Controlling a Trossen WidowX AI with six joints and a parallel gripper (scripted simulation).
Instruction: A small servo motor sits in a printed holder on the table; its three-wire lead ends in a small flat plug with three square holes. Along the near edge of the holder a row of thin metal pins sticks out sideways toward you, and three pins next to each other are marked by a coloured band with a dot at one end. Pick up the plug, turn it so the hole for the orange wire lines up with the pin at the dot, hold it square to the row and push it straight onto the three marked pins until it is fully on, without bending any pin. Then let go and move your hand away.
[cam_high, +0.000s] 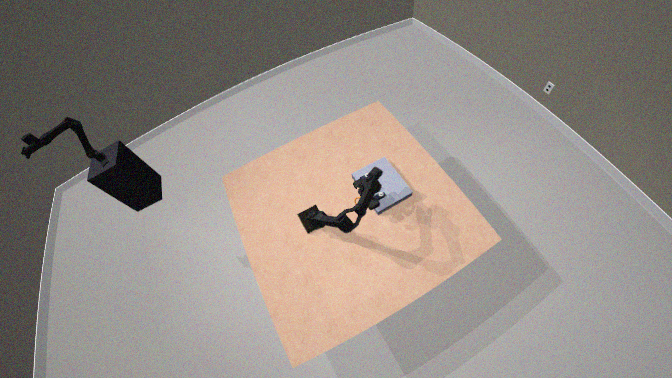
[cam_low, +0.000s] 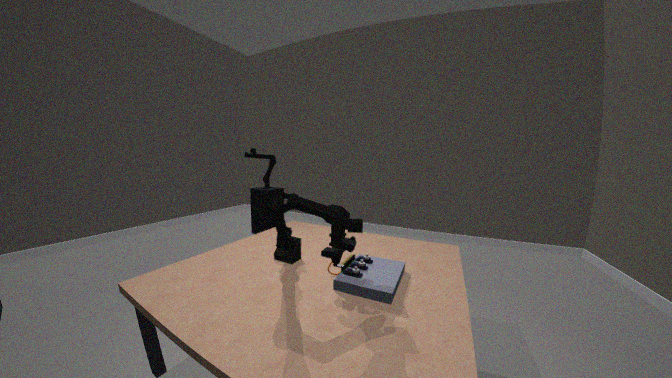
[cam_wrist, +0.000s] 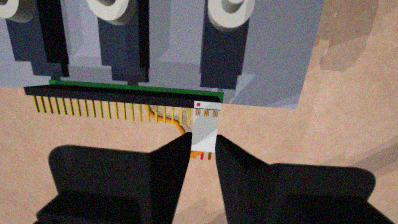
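My gripper tip is 30 mm short of the white band. The rest, counted from my gripper tip: grey printed holder 180 mm ahead, 80 mm to the left, 50 mm below.
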